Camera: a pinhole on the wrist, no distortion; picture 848 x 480 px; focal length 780.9 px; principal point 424.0 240.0 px. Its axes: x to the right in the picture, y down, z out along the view. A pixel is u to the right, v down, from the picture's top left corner.
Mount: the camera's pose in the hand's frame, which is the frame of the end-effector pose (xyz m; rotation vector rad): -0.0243 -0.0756 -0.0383 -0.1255 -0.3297 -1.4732
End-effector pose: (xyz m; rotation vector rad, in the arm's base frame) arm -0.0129 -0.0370 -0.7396 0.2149 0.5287 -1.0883
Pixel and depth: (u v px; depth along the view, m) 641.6 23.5 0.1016
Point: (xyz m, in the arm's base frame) -0.0847 -0.0478 -0.6459
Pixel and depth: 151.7 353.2 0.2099
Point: 0.0703 -0.0485 -0.6077
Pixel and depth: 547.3 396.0 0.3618
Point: 0.0686 -0.1841 -0.4547
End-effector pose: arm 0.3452 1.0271 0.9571 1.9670 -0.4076 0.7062
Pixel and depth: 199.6 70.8 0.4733
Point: 0.2013 0.6248 0.8224
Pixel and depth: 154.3 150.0 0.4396
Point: 0.2287 0.6472 0.8755
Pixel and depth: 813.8 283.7 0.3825
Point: 0.5089 0.7592 0.6887
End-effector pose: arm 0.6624 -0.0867 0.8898 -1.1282 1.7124 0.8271
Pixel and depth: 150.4 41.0 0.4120
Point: 0.6357 0.2983 0.9681
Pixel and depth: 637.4 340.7 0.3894
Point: 0.8408 0.2197 0.7701
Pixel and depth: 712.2 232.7 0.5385
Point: 0.9527 0.3655 0.7714
